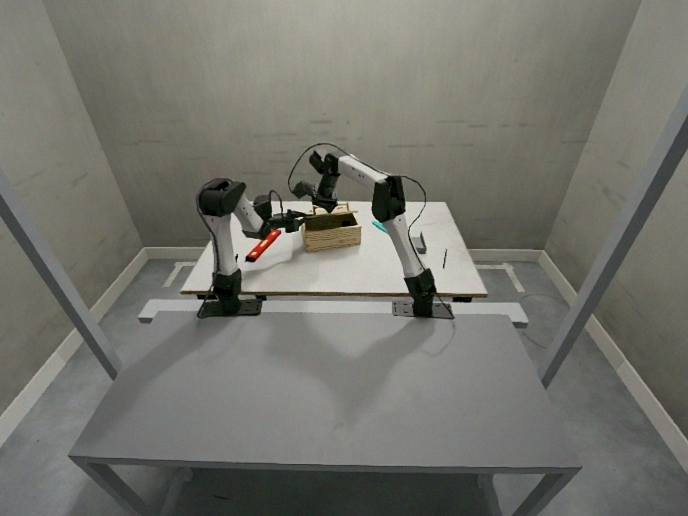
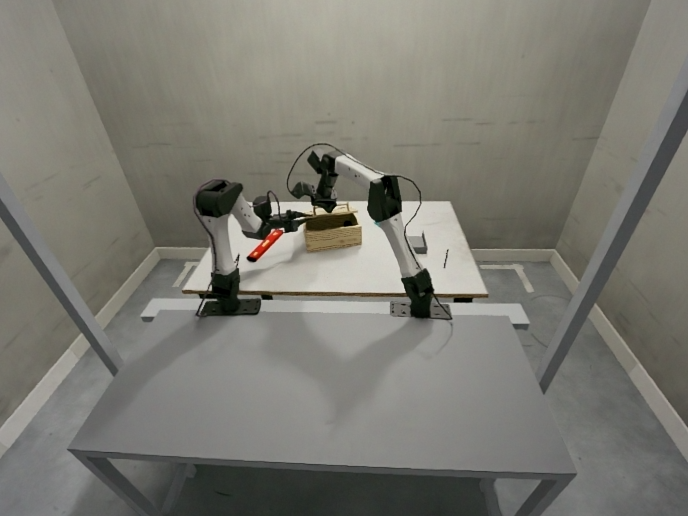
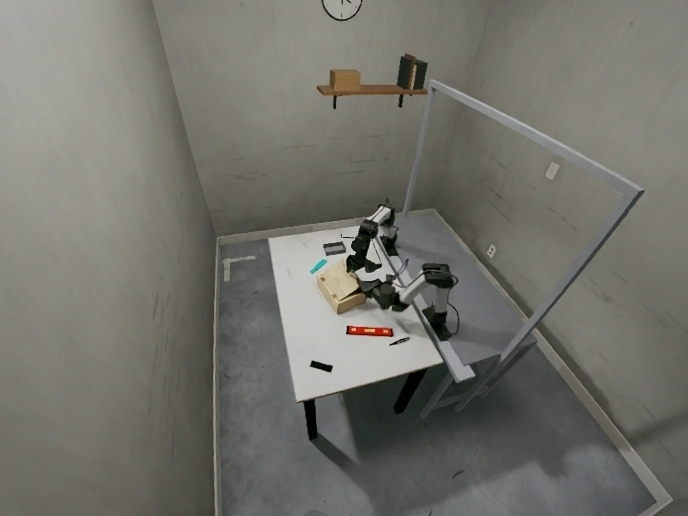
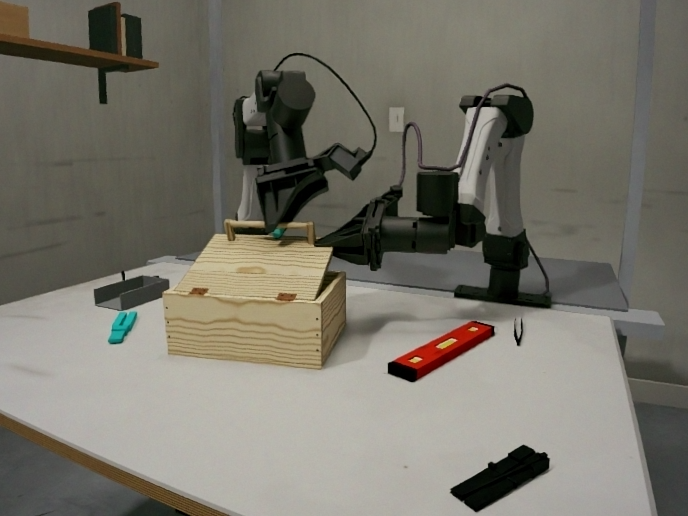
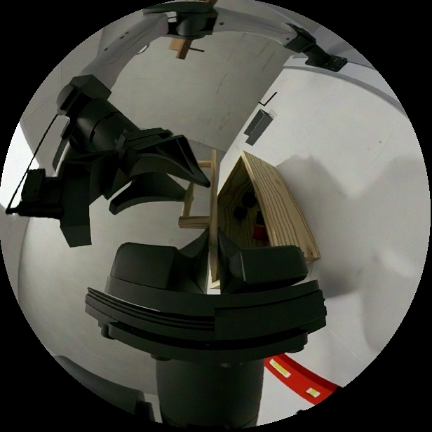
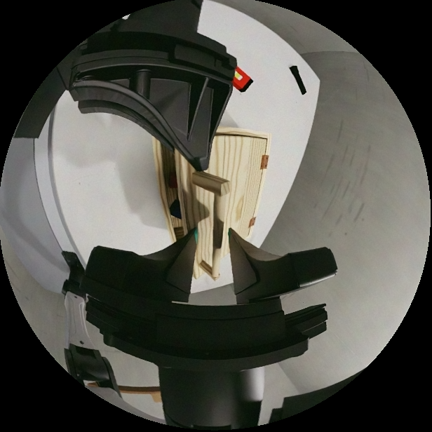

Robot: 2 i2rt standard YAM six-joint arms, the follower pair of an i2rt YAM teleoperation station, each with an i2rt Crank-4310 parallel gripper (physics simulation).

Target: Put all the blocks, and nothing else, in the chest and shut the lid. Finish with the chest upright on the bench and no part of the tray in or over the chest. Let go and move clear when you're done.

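Frame: origin at the left arm's base, x ahead, y up, z right, level; millimetres.
Seen in the pictures: left gripper, fingertip midpoint: (image 1: 313,216) (image 2: 313,216) (image 3: 357,282) (image 4: 314,246); right gripper, fingertip midpoint: (image 1: 328,209) (image 2: 328,209) (image 3: 349,272) (image 4: 273,235); left arm's base, origin of the base link: (image 1: 232,309) (image 2: 231,308) (image 3: 436,323) (image 4: 502,298); right arm's base, origin of the base link: (image 1: 421,311) (image 2: 419,311) (image 3: 388,246).
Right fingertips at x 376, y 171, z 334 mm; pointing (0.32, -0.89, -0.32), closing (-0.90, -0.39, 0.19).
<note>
Offsets run from my right fingertips to a thing's middle. "pt": to the spot under its first point.
The wooden chest @[dz +2, dx +40, dy -68 mm] (image 1: 332,238) (image 4: 244,327) stands upright on the bench. Its hinged lid @[pt dz -1, dx +42, dy -33 mm] (image 4: 261,261) (image 6: 240,155) is partly raised. A red block (image 5: 260,233) (image 6: 173,180) and several dark blocks (image 5: 240,212) (image 6: 175,209) lie inside; part of the interior is hidden. My left gripper (image 5: 213,229) (image 4: 319,243) is shut on the lid's free edge, beside one end of the handle. My right gripper (image 6: 212,229) (image 4: 275,230) is open above the lid, its teal-tipped fingers on either side of the lid's handle (image 6: 216,212) (image 4: 300,224). The grey tray @[dz +355, dx -39, dy -142 mm] (image 3: 333,248) (image 4: 131,294) stands apart from the chest.
A teal clip-like thing @[dz +241, dx +102, dy -153 mm] (image 3: 318,266) (image 4: 122,326) lies between chest and tray. A red level @[dz -276, dx -13, dy -151 mm] (image 1: 263,245) (image 4: 441,349), tweezers @[dz -376, dx -136, dy -154 mm] (image 3: 399,341) (image 4: 518,333) and a black object @[dz -377, dx +268, dy -152 mm] (image 3: 321,366) (image 4: 500,477) lie on the bench. A thin black tool @[dz +452, dx -161, dy -143 mm] (image 1: 444,258) lies beyond the tray.
</note>
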